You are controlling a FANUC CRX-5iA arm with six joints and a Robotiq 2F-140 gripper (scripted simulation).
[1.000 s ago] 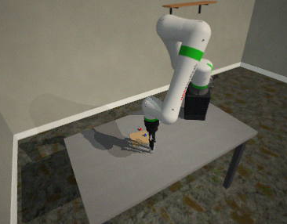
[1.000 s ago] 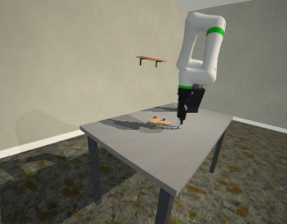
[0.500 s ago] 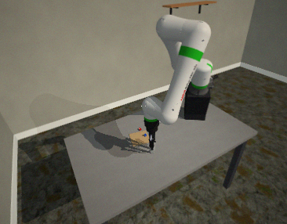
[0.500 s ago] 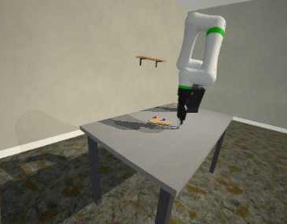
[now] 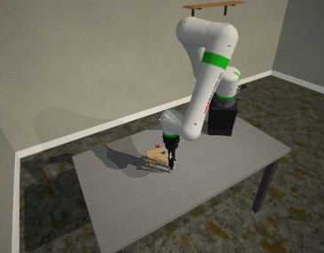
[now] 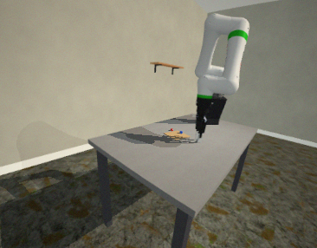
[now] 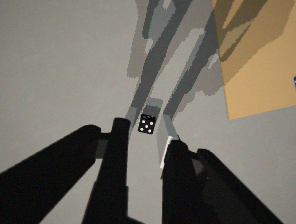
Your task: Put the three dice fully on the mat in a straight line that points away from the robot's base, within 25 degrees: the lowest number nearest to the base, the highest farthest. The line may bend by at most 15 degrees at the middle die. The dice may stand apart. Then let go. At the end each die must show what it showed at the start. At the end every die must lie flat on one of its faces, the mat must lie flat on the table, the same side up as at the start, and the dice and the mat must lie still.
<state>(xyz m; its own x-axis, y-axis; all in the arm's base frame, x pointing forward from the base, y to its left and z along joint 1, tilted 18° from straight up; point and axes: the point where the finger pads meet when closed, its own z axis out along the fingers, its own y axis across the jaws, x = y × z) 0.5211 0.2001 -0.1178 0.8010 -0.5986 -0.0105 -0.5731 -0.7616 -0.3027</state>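
The black die lies 3 cm below my hand. From my hand the other things lie so: blue die (16 cm to the right, 2 cm below, 2 cm behind); red die (25 cm to the right, 3 cm below, 1 cm behind); tan mat (16 cm to the right, 3 cm below, 3 cm ahead).
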